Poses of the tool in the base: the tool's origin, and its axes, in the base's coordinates. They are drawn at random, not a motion.
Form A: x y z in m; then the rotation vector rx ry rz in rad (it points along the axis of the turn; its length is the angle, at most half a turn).
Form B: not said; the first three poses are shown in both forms.
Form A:
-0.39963, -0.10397, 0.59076, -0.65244, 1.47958, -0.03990
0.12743, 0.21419, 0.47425, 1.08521, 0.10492, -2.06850
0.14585, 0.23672, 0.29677, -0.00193, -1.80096, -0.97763
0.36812, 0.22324, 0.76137, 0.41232, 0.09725, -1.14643
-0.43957, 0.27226, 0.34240, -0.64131, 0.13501, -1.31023
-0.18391, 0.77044, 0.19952, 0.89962, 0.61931, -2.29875
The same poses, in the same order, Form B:
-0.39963, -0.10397, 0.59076, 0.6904, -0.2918, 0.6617, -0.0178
0.12743, 0.21419, 0.47425, 0.3910, 0.4272, 0.0413, -0.8142
0.14585, 0.23672, 0.29677, 0.5194, -0.0008, -0.7510, -0.4077
0.36812, 0.22324, 0.76137, 0.8190, 0.1936, 0.0457, -0.5382
-0.43957, 0.27226, 0.34240, 0.7435, -0.2927, 0.0616, -0.5981
-0.18391, 0.77044, 0.19952, 0.2939, 0.3379, 0.2326, -0.8633

